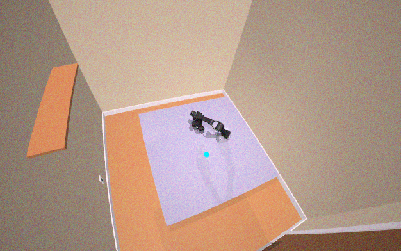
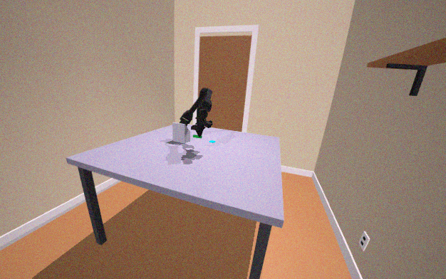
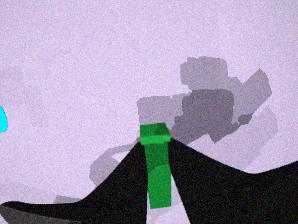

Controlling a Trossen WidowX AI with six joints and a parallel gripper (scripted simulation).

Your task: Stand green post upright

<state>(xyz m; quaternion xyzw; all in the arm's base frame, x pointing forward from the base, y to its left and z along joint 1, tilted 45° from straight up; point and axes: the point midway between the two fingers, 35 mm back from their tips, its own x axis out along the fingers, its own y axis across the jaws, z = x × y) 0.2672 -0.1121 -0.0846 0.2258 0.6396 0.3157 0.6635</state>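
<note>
The cyan circle lies 290 mm to the left of my gripper tip, 120 mm below it and 30 mm behind it. Round my gripper tip: green post (20 mm behind).
</note>
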